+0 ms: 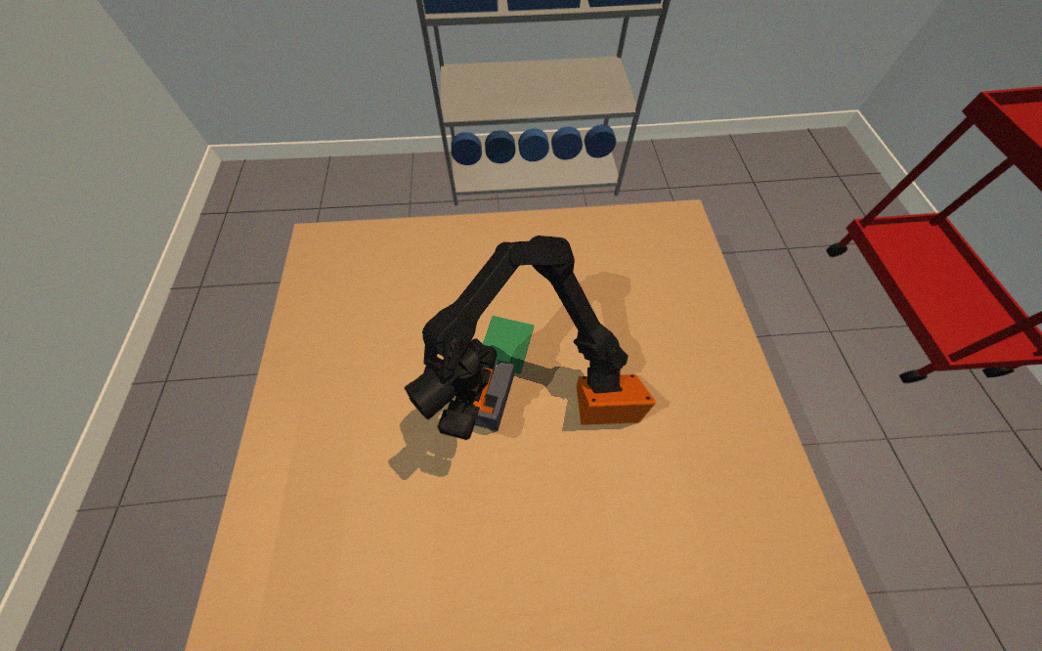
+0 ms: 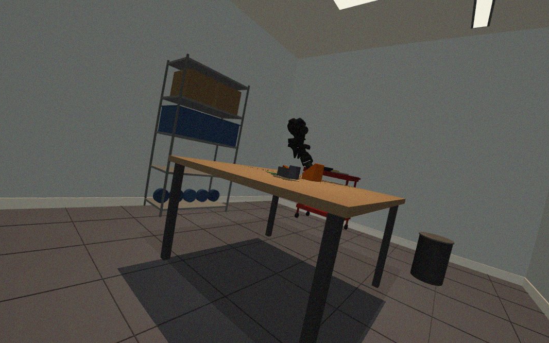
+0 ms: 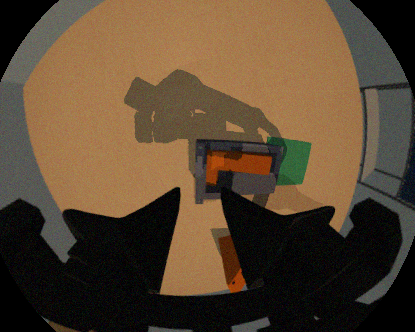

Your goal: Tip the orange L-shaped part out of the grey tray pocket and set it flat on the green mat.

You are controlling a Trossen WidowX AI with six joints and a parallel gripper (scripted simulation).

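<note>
Right now my gripper tip is 10 cm above the orange L-shaped part, 4 cm to the left of it and 3 cm past it. The rest, counted from my gripper tip: green mat (21 cm to the right, 16 cm below, 9 cm behind).
</note>
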